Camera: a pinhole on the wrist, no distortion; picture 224 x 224 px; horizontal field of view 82.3 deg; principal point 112.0 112.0 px. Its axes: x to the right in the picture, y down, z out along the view. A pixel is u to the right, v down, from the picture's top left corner.
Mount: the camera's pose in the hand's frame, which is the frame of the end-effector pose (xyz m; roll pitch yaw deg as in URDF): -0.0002 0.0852 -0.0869 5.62 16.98 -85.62
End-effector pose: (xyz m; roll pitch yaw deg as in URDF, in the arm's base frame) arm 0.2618 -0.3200 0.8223 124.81 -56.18 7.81
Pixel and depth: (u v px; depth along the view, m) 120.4 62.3 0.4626
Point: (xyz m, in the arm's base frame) 0.3895 -0.5224 0.5016
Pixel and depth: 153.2 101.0 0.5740
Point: 0.6091 -0.4527 0.5087
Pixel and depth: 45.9 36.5 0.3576
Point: 0.2045 -0.6496 0.5893
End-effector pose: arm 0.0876 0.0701 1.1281 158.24 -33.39 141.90
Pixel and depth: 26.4 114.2 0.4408
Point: 0.2186 0.4426 0.8496
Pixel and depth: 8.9 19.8 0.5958
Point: 0.5727 0.3699 0.5064
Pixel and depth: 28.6 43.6 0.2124
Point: 0.2627 0.1763 0.9851
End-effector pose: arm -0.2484 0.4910 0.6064 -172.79 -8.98 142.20
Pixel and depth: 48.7 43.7 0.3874
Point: -0.0332 0.4526 0.2379
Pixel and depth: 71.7 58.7 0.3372
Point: -0.1166 0.4485 0.3227
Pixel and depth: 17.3 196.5 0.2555
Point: -0.2816 0.7283 0.3803
